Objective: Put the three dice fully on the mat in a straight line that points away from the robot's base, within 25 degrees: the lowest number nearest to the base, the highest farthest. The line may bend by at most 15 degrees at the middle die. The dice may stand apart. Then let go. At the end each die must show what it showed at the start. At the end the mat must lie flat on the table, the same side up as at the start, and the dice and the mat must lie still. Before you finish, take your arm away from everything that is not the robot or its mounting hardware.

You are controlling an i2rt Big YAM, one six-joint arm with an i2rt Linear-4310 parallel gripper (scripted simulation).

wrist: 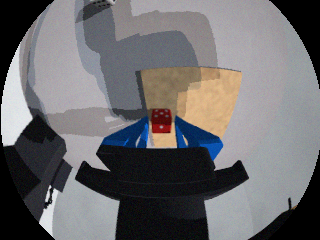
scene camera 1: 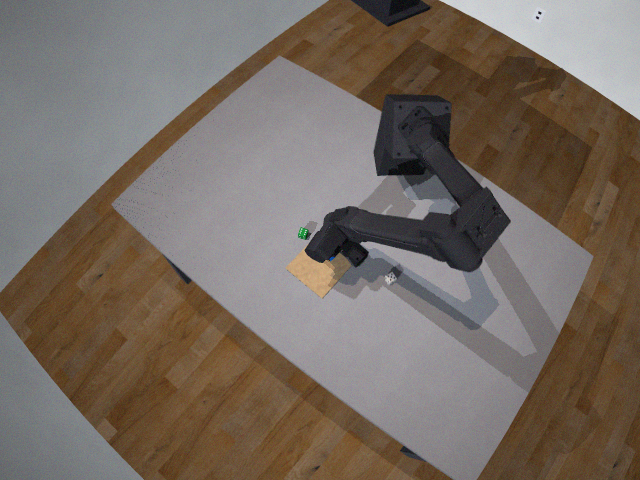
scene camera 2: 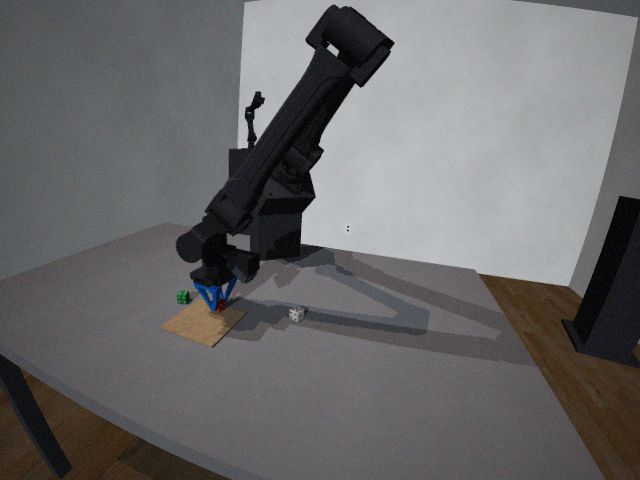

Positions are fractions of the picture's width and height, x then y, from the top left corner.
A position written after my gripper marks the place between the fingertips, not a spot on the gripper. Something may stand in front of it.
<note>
In view: my gripper (scene camera 2: 0.34, 0.64) and a tan mat (scene camera 2: 0.31, 0.67).
The tan mat also shows in the wrist view (wrist: 0.64, 0.41) and in scene camera 1 (scene camera 1: 0.50, 0.58). My gripper is seen too in the wrist view (wrist: 0.50, 0.50).
</note>
